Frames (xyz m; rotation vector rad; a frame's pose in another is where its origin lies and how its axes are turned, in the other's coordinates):
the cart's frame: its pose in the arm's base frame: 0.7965 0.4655 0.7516 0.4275 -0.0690 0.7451
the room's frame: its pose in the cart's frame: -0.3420 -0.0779 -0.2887 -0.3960 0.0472 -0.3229
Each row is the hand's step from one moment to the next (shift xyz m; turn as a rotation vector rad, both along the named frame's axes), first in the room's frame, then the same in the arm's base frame.
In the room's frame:
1: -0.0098 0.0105 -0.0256 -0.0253 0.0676 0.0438
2: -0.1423 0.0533 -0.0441 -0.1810 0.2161 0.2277
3: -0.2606 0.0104 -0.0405 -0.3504 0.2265 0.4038
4: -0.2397 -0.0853 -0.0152 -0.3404 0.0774 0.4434
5: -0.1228 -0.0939 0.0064 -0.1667 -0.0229 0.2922
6: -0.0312 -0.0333 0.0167 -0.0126 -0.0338 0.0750
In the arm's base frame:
1: -0.0109 0.0072 -0.0263 -0.0538 0.0495 0.0422
2: -0.1473 -0.0047 -0.0576 -0.2712 0.1137 0.2117
3: -0.2386 -0.0908 -0.0670 -0.4455 0.0463 0.3695
4: -0.1836 -0.1718 -0.0414 -0.3805 -0.0888 0.4072
5: -0.0753 -0.1349 -0.0080 -0.1687 -0.1036 0.2730
6: -0.0167 -0.0438 0.0128 -0.0046 -0.0403 0.0727

